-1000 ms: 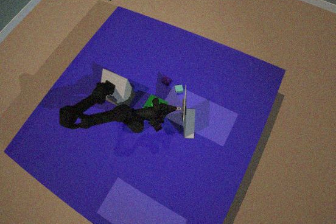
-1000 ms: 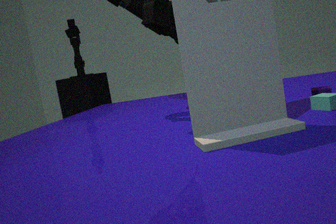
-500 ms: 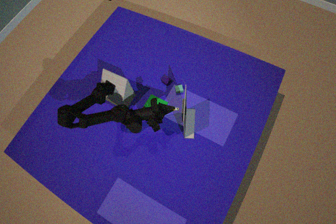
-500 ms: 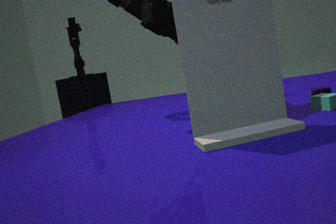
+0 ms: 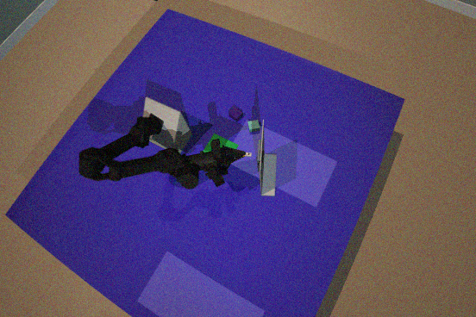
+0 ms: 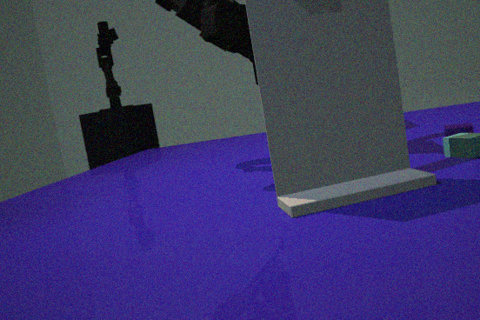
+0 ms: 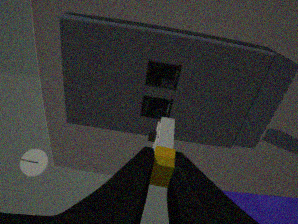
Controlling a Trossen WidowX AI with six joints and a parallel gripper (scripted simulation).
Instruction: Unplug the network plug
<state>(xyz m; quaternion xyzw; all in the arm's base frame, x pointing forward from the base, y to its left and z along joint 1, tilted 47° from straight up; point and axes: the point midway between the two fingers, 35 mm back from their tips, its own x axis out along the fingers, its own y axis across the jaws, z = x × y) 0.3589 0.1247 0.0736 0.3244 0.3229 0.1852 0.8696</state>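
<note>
Right now the green marked square is 16 cm behind my gripper tip, 2 cm to the left of it and 23 cm below it. Round my gripper tip: teal cube 10 cm behind, 19 cm to the left, 22 cm below; network plug 1 cm ahead; upright grey panel 6 cm ahead, 3 cm to the left, 9 cm below.
</note>
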